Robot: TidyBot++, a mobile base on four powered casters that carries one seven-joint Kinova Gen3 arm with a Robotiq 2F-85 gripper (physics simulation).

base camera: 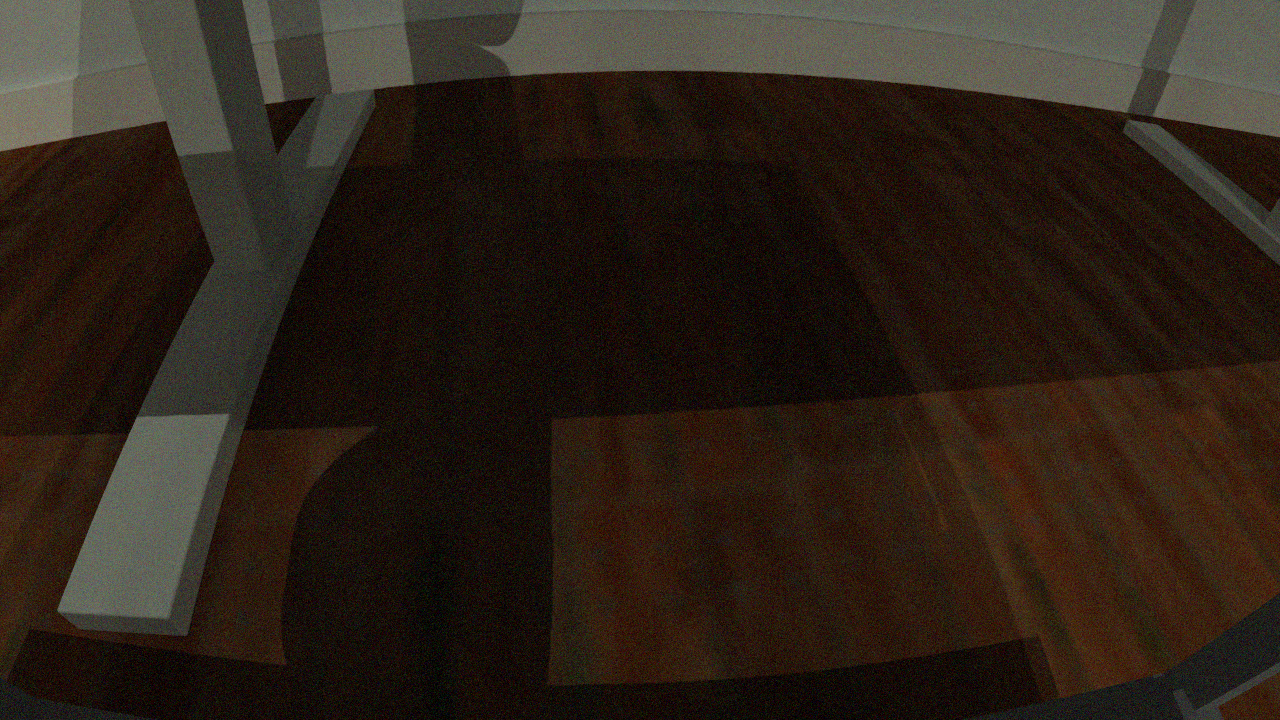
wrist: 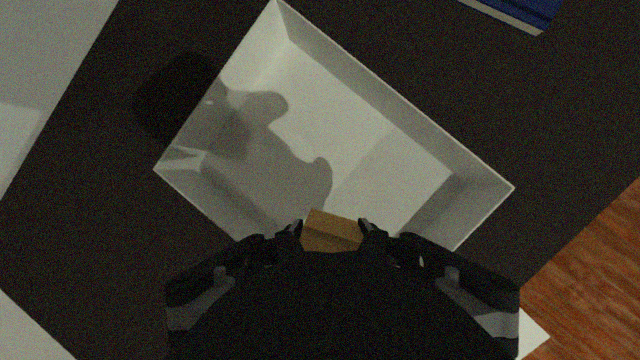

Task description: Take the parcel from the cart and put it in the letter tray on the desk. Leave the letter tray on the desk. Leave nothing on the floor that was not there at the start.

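Frame: origin at the arm's base, x ahead, y down, z left, level; centimetres.
Where they show: gripper, fingertip midpoint: [wrist: 330, 228].
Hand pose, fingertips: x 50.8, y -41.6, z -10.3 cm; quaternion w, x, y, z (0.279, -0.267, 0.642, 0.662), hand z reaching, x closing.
Things, the pixels of their top centre, and the offset from my fingertips. "*": a spot on its surface instead. Level surfaces: height alone.
- parcel, middle of its top: [wrist: 326, 268] dx -0.7, dy -4.7, dz +1.1 cm
- letter tray, middle of its top: [wrist: 318, 178] dx +4.4, dy +2.9, dz -2.6 cm
- dark desk top, its level: dy +9.2 cm
- blue book, surface spot: [wrist: 525, 12] * dx +0.1, dy +8.0, dz -35.6 cm
- Wooden floor, its level: dy +81.2 cm
- foot, surface spot: [base camera: 1199, 183] * dx +30.7, dy +79.7, dz -78.1 cm
In the wrist view my gripper [wrist: 330, 228] is shut on the parcel [wrist: 332, 232], a small brown box seen between the fingertips. The parcel overlaps the near side of the letter tray [wrist: 350, 112] in the view; its height above the tray floor is hard to tell. The letter tray is white, open-topped and rectangular, and stands on the dark desk top [wrist: 565, 125]. The gripper's body hides part of the tray's near wall. Shadows fall across the tray's floor. The cart does not show in either view.
A blue book [wrist: 525, 12] lies on the desk beyond the tray. A wall [wrist: 45, 65] runs along the desk's left side. Wooden floor [wrist: 595, 280] shows at the right. In the base view a grey desk leg and foot [base camera: 147, 519] stand at the left, another foot [base camera: 1199, 183] at the right.
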